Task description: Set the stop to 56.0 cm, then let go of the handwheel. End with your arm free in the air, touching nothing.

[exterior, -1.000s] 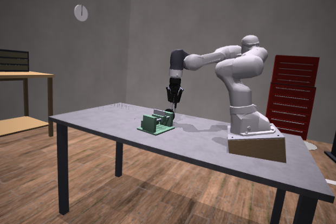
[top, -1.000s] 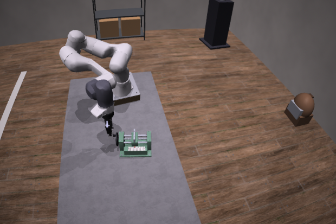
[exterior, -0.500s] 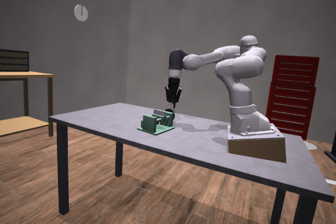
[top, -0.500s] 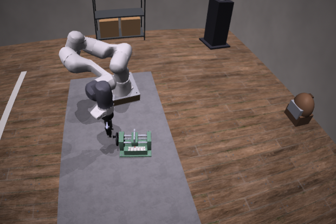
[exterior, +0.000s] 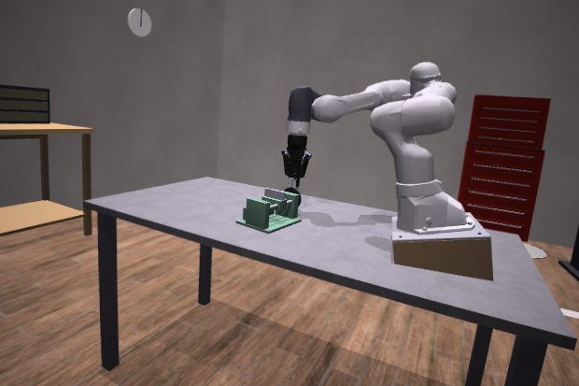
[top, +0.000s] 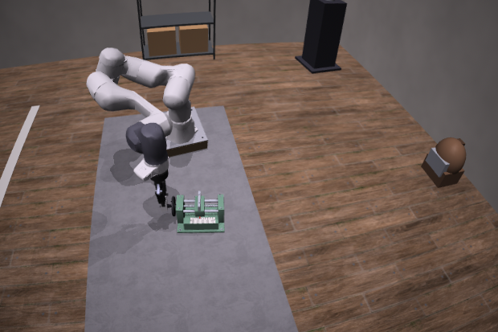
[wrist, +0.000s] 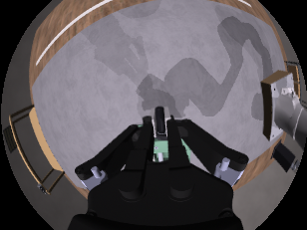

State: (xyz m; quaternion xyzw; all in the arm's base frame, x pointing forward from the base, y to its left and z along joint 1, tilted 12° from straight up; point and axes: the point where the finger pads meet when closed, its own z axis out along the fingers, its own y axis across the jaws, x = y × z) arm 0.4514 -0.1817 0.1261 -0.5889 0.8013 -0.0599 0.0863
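Right now my hand is 20 mm to the right of the black handwheel and 20 mm above it. Round my hand: stop carriage 40 mm ahead, 140 mm to the left, 20 mm below.
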